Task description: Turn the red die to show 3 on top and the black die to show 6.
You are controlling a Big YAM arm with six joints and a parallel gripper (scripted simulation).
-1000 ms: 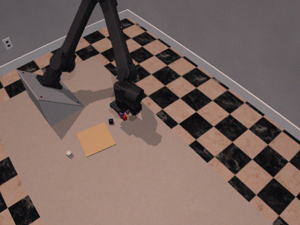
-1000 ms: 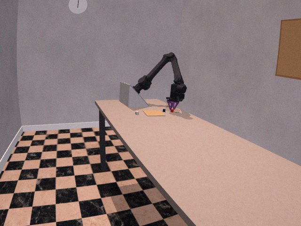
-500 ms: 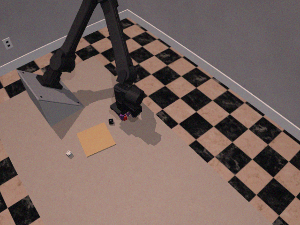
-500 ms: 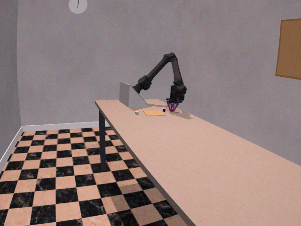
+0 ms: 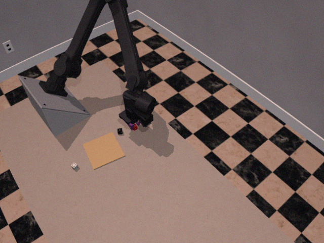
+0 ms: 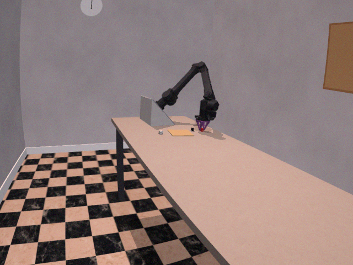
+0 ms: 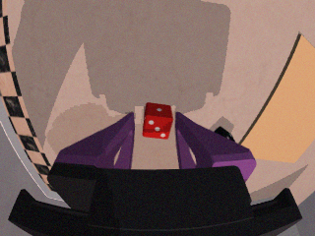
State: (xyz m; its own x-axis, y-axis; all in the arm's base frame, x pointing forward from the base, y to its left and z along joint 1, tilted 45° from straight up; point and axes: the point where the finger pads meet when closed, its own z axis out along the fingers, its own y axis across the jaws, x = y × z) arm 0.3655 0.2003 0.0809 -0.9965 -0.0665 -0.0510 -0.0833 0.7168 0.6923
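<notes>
My hand is right at the red die. The rest, counted from my hand: orange mat 1 cm ahead, 17 cm to the right, 1 cm below; then white die 1 cm ahead, 31 cm to the right; then black die 2 cm behind, 6 cm to the right.
</notes>
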